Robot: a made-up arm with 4 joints. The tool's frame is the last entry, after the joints. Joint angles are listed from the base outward. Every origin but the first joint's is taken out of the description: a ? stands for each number. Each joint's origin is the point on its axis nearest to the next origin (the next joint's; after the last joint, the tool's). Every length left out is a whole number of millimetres.
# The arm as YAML. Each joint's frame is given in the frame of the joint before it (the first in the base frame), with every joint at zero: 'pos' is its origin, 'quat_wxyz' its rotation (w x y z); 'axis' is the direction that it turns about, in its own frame. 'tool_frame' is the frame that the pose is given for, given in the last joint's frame.
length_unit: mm
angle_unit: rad
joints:
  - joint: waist
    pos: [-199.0, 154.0, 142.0]
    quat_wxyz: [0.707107, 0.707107, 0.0, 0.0]
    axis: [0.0, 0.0, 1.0]
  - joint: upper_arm
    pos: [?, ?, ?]
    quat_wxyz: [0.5, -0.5, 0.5, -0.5]
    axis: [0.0, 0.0, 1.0]
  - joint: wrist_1
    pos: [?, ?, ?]
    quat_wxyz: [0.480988, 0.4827, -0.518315, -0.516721]
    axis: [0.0, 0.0, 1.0]
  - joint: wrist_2
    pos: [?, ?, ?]
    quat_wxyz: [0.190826, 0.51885, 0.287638, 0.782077]
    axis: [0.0, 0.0, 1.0]
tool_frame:
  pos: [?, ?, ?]
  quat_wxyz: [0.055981, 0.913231, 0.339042, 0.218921]
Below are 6 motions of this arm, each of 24 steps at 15 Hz.
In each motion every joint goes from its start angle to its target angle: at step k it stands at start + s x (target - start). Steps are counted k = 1, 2, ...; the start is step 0. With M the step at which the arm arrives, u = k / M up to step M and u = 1 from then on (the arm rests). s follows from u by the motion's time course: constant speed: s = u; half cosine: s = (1 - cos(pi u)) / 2; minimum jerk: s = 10 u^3 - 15 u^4 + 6 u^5.
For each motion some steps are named. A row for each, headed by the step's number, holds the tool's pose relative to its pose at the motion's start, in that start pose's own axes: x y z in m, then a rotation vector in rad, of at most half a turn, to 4 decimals.
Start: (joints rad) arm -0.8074 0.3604 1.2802 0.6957
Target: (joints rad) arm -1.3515 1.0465 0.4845 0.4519
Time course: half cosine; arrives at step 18
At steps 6, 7, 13, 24:
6: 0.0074 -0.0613 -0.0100 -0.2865 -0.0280 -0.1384
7: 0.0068 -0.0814 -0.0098 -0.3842 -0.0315 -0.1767
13: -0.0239 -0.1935 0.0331 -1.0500 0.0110 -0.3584
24: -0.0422 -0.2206 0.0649 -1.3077 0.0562 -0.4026

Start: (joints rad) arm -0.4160 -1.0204 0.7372 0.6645
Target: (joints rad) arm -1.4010 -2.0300 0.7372 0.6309
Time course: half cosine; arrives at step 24
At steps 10, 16, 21, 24:
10: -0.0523 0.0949 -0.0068 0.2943 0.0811 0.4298
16: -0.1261 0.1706 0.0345 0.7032 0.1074 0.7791
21: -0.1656 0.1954 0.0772 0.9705 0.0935 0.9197
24: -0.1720 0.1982 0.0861 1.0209 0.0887 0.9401

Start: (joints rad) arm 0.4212 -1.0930 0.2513 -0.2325
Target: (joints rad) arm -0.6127 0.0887 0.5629 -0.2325
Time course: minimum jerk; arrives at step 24
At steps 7, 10, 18, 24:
7: -0.0259 0.0534 0.0004 0.2217 0.1474 0.0391
10: -0.0640 0.1149 0.0205 0.4854 0.3482 0.1121
18: -0.1802 0.1967 0.1556 1.0464 0.9936 0.4504
24: -0.1992 0.1935 0.1853 1.1090 1.1257 0.5346

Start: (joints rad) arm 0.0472 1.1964 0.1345 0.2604
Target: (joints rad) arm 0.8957 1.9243 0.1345 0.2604
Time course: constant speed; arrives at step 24
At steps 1, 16, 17, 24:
1: -0.0050 0.0007 -0.0018 0.0272 0.0336 -0.0173
16: -0.0878 0.0358 0.0009 0.4610 0.5600 -0.1515
17: -0.0934 0.0389 0.0035 0.4911 0.5957 -0.1517
24: -0.1305 0.0583 0.0303 0.7028 0.8421 -0.1199

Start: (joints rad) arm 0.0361 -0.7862 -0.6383 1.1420
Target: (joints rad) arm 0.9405 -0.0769 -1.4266 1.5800
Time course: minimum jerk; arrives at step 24
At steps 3, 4, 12, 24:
3: 0.0037 -0.0057 0.0005 -0.0193 -0.0125 -0.0163
4: 0.0082 -0.0126 0.0013 -0.0426 -0.0276 -0.0359
12: 0.0664 -0.1724 0.0753 -0.5835 -0.3869 -0.4703
24: 0.0385 -0.2736 0.2157 -1.1563 -0.7220 -0.8097

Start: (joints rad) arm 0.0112 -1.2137 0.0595 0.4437
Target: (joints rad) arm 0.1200 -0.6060 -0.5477 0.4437
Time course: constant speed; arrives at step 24
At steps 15, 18, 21, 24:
15: -0.0346 -0.1138 -0.0037 -0.5424 0.1763 -0.1139
18: -0.0432 -0.1345 0.0029 -0.6507 0.2154 -0.1219
21: -0.0518 -0.1539 0.0117 -0.7584 0.2558 -0.1247
24: -0.0600 -0.1719 0.0225 -0.8651 0.2975 -0.1223

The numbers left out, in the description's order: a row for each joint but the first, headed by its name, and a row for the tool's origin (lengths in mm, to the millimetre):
upper_arm: -21.0 75.0 0.0
wrist_1: -52.0 -2.0 0.0
wrist_2: 188.0 47.0 0.0
tool: 17.0 15.0 0.0

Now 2 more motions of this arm.
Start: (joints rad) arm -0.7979 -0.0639 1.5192 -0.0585
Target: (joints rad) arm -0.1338 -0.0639 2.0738 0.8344
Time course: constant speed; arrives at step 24
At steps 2, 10, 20, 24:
2: 0.0084 0.0044 0.0105 0.0644 -0.0370 -0.0662
10: 0.0336 0.0228 0.0570 0.3529 -0.1582 -0.2809
20: 0.0441 0.0484 0.1204 0.7546 -0.2295 -0.4288
24: 0.0413 0.0596 0.1455 0.9166 -0.2274 -0.4497

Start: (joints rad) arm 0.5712 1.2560 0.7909 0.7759
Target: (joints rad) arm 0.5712 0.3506 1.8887 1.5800
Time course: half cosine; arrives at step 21
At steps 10, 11, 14, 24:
10: -0.0794 0.0852 0.0167 0.4384 0.4090 0.1593
11: -0.0971 0.0915 0.0214 0.4745 0.4978 0.1904
14: -0.1503 0.0952 0.0364 0.5131 0.7701 0.2798
24: -0.2098 0.0718 0.0554 0.4279 1.1005 0.3755

